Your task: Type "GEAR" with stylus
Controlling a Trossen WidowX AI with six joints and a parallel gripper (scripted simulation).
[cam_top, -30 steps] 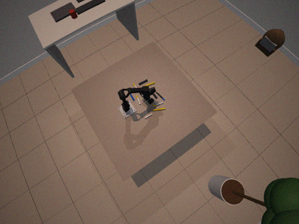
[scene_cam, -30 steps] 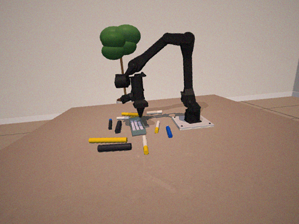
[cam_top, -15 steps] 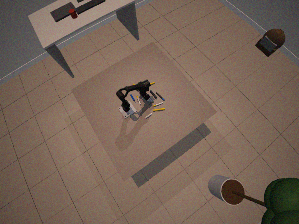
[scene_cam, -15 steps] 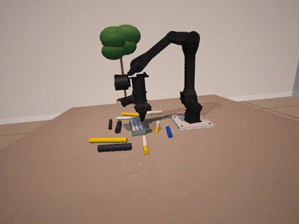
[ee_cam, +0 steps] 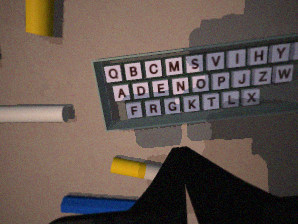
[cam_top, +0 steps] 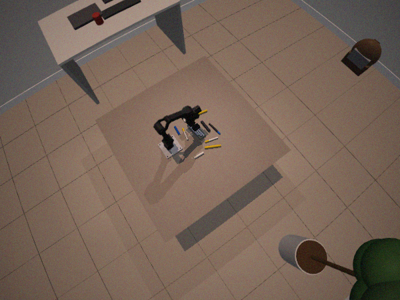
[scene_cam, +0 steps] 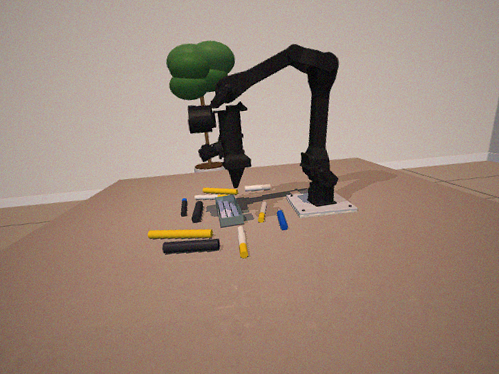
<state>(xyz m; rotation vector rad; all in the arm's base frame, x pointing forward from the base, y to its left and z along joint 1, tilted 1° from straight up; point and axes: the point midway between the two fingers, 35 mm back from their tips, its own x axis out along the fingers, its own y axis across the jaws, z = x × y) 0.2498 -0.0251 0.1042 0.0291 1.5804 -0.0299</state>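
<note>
Right now my gripper tip is 11 cm past the blue stylus, 8 cm above it and 5 cm to the right of it. From my gripper tip the other things lie so: yellow rod (16 cm ahead, 8 cm below, 7 cm to the left); then stylus tip (12 cm behind, 8 cm below, 2 cm to the left).
</note>
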